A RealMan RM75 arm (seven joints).
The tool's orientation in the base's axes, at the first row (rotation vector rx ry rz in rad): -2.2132, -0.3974, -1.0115
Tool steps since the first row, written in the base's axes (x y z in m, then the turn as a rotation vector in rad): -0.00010, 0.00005, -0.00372, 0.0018, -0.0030, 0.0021; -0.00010, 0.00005, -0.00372, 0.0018, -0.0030, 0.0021; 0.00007, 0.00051, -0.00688, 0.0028, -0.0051, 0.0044; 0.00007, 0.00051, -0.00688, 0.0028, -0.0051, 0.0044; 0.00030, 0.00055, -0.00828, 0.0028, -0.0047, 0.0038; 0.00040, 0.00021, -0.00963, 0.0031, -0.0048, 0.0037
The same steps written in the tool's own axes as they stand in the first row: -0.00288, 0.00156, 0.00177, 0.0028, 0.0022, -0.0020; -0.00288, 0.00156, 0.00177, 0.0028, 0.0022, -0.0020; -0.00516, 0.00272, 0.00369, 0.0052, 0.0032, -0.0040; -0.00516, 0.00272, 0.00369, 0.0052, 0.0032, -0.0040; -0.00607, 0.00343, 0.00452, 0.0047, 0.0032, -0.0035; -0.00702, 0.00433, 0.00499, 0.0048, 0.0035, -0.0033
